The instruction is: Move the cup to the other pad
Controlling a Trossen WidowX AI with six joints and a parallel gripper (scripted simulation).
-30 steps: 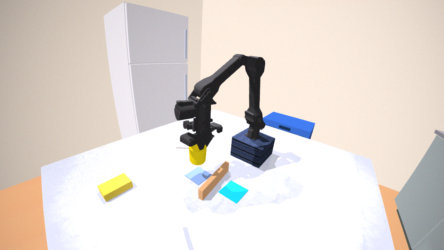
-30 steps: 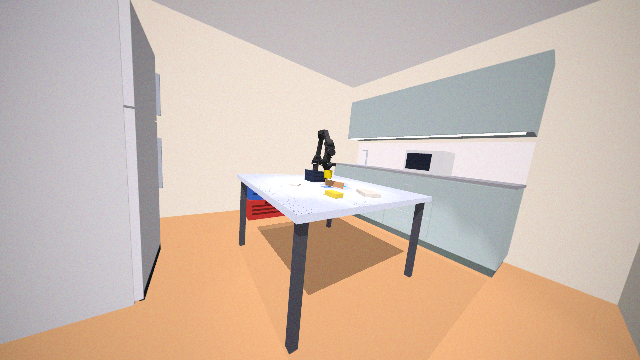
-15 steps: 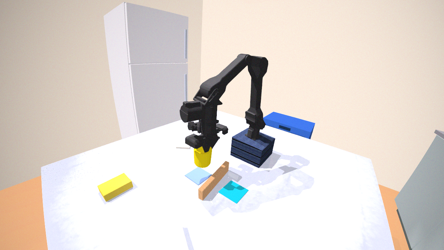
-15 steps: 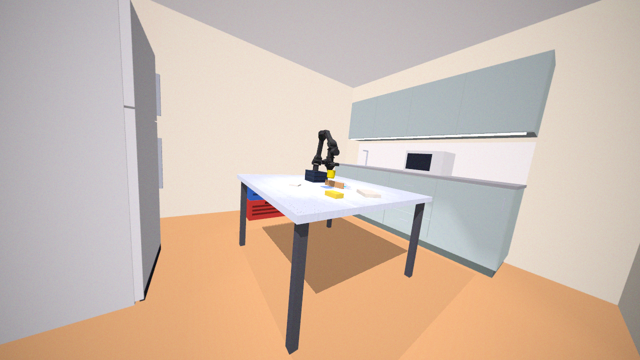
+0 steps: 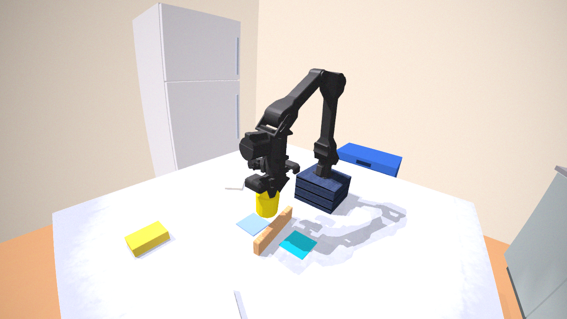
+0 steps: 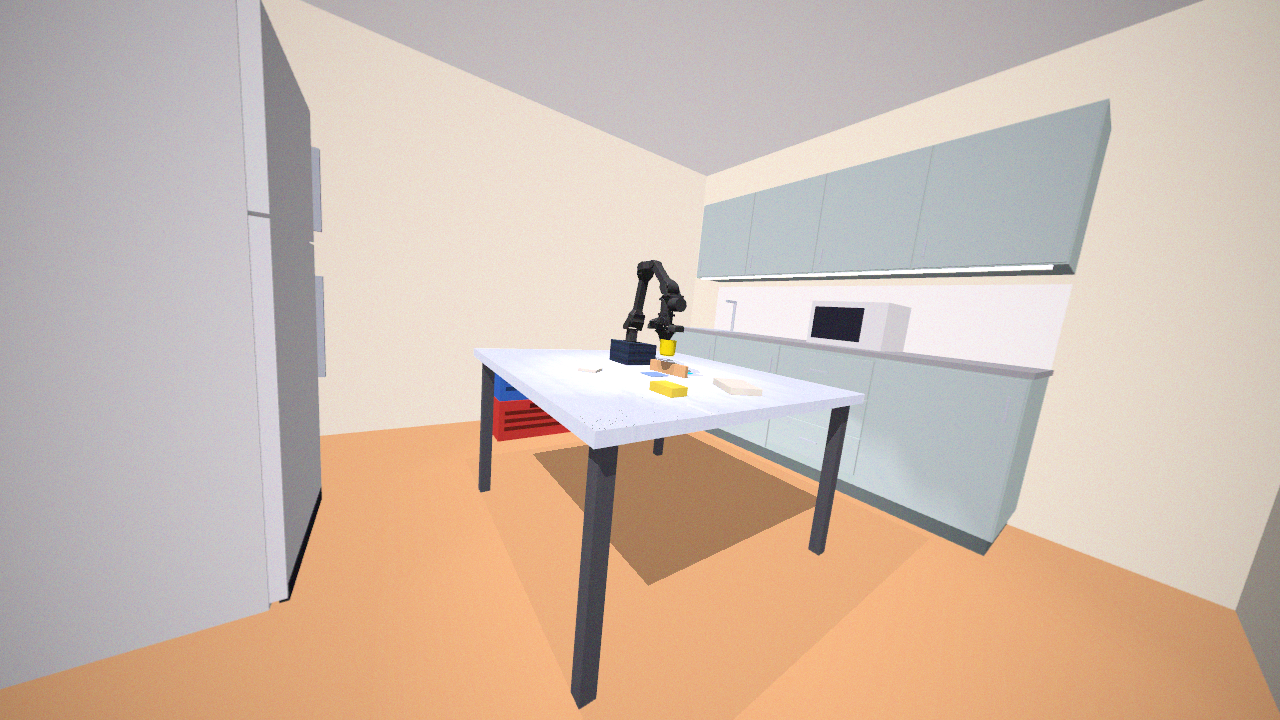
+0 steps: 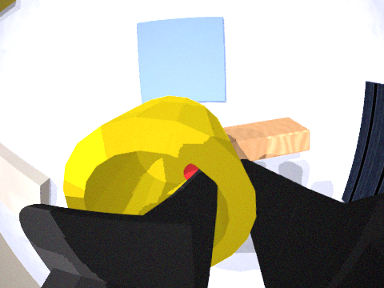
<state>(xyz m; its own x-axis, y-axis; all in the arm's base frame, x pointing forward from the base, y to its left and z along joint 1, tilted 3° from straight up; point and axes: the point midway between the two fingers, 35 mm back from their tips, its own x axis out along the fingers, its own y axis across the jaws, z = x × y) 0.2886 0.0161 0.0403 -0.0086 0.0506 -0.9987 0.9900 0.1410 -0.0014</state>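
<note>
The wooden bar lies 100 mm below my gripper tip, 30 mm to the left of it and 10 mm ahead of it. Also, from my gripper tip: light blue pad (120 mm below, 50 mm to the right, 40 mm ahead); then yellow cup (20 mm ahead); then red marble (20 mm to the left, 20 mm below, 20 mm ahead).
</note>
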